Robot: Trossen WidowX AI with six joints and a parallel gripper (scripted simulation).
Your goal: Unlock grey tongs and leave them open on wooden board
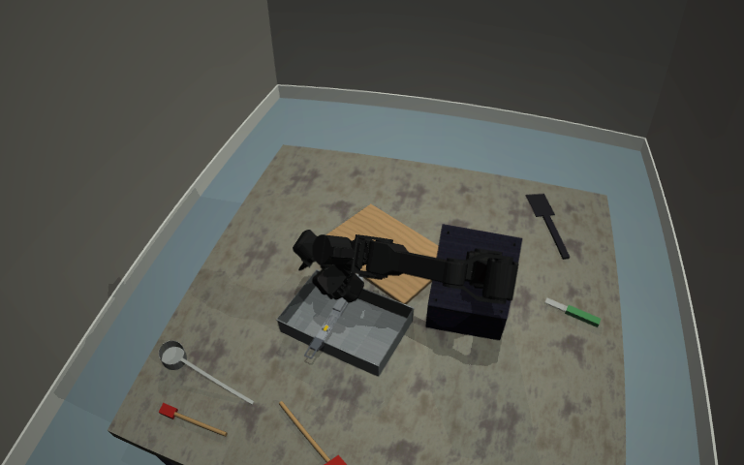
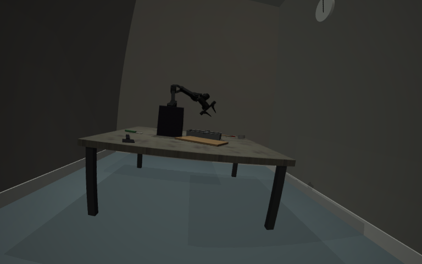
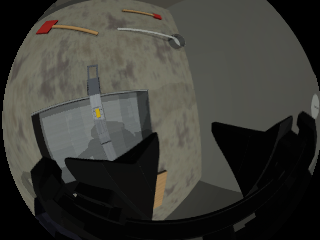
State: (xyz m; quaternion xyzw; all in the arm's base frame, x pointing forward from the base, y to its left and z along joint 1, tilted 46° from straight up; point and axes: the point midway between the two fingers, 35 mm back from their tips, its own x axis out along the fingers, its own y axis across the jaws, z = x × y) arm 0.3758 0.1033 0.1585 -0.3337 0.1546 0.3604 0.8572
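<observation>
Right now the yellow lock piece is 160 mm below my gripper tip, 40 mm behind it and 30 mm to the left of it. Round my gripper tip: black spatula: 640 mm to the right, 570 mm behind, 220 mm below; dark roasting tin: 200 mm below, 70 mm behind, 40 mm to the right; wooden board: 340 mm to the right, 220 mm below, 90 mm behind.
</observation>
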